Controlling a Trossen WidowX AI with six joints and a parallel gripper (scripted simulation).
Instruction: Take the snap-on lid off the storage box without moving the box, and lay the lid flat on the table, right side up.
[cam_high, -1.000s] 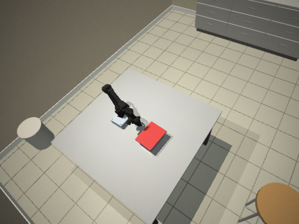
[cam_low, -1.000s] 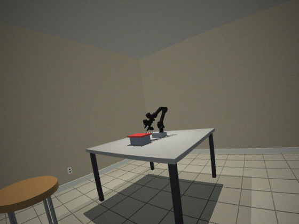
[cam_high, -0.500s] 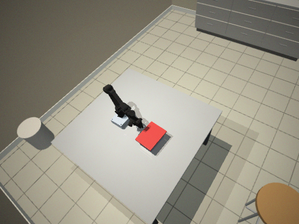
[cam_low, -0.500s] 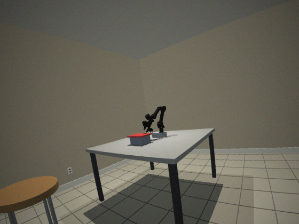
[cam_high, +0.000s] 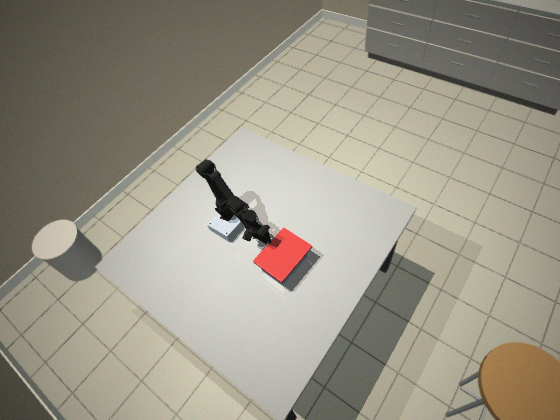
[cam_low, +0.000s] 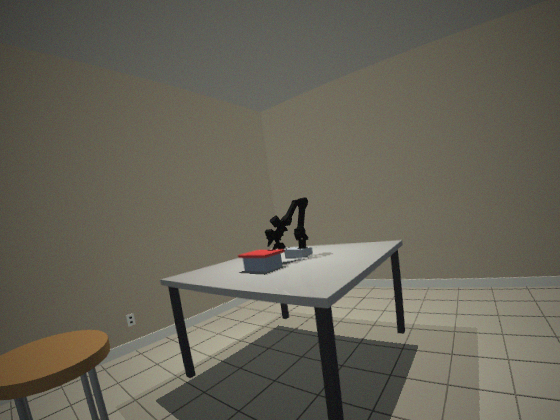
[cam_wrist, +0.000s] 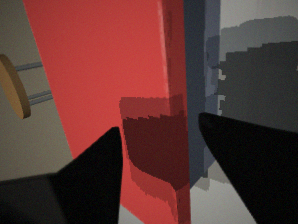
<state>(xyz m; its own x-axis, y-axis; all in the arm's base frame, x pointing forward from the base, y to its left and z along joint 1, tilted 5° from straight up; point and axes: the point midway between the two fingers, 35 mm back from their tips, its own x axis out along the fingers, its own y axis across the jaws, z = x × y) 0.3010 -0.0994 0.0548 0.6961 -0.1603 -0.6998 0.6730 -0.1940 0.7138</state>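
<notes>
My gripper tip is 9 cm short of the red lid, 2 cm to the left of it and 1 cm above it. Round my gripper tip: storage box (9 cm ahead, 6 cm below, 2 cm to the right).
</notes>
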